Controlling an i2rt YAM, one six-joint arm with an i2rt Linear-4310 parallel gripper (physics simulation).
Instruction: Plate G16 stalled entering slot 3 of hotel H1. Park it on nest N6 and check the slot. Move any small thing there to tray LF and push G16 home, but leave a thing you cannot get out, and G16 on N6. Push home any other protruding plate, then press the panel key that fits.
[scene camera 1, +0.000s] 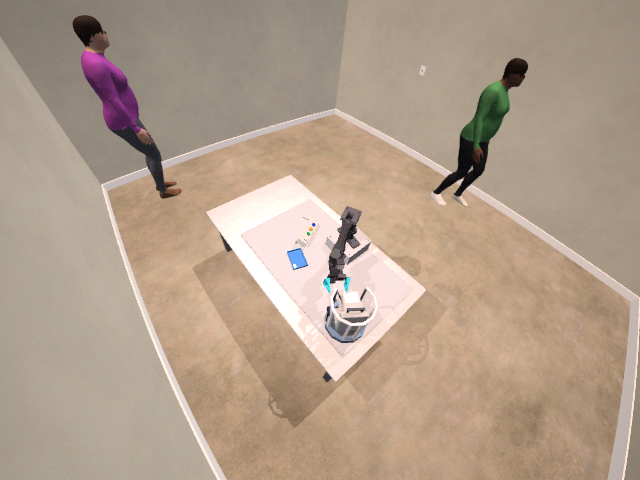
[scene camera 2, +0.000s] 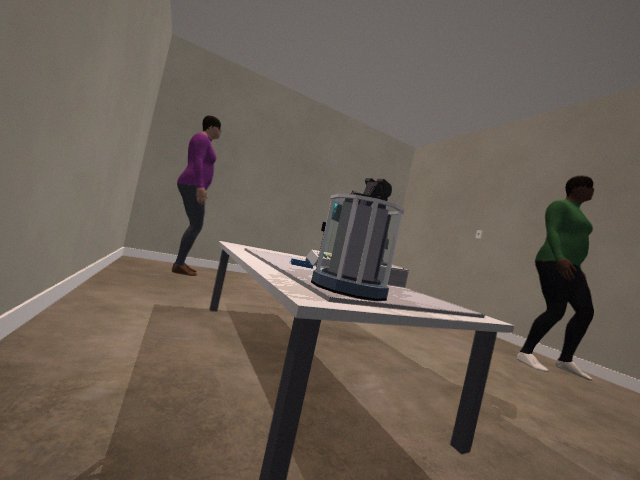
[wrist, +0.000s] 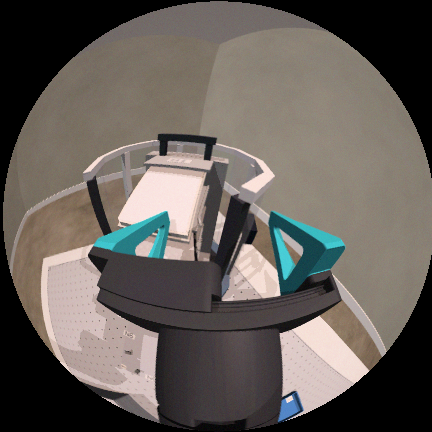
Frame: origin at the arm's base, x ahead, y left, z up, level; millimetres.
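Seen in the pictures: gripper, fingertip midpoint: (scene camera 1: 338, 293) (wrist: 218, 216); arm's base, origin of the base link: (scene camera 1: 348, 237).
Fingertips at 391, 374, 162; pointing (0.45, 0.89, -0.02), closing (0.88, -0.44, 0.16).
Observation:
Offsets run from my fingertips to a thing's top centre, as dx, dy, dz.
Hotel H1 @(-19, +95, +56) (scene camera 2: 356, 237) (wrist: 217, 195) is a grey tower with a black top handle, inside a cage with a pale ring (scene camera 1: 375, 308) (scene camera 2: 366, 198) (wrist: 261, 185). A white plate @(-35, +76, +14) (wrist: 162, 197) sticks out at its top front; edges of others show below. Which is G16, and any small thing in slot 3, I cannot tell. My gripper (scene camera 1: 337, 284) (wrist: 218, 216) is open and empty, in front of the hotel at the cage's near side. In the wrist view a label like N6 @(-126, -86, -179) (wrist: 128, 334) lies on the board. A blue tray @(-8, -449, -237) (scene camera 1: 297, 259) (scene camera 2: 301, 262) (wrist: 291, 406) lies on the board; its lettering is unreadable.
A pale panel @(-178, -598, -171) (scene camera 1: 302, 240) with coloured keys stands beyond the blue tray. A grey box (scene camera 1: 360, 253) (scene camera 2: 398, 275) stands near the arm's base. Dark cage posts (wrist: 233, 225) (wrist: 98, 202) stand on either side of the hotel front. Two people stand beyond the table.

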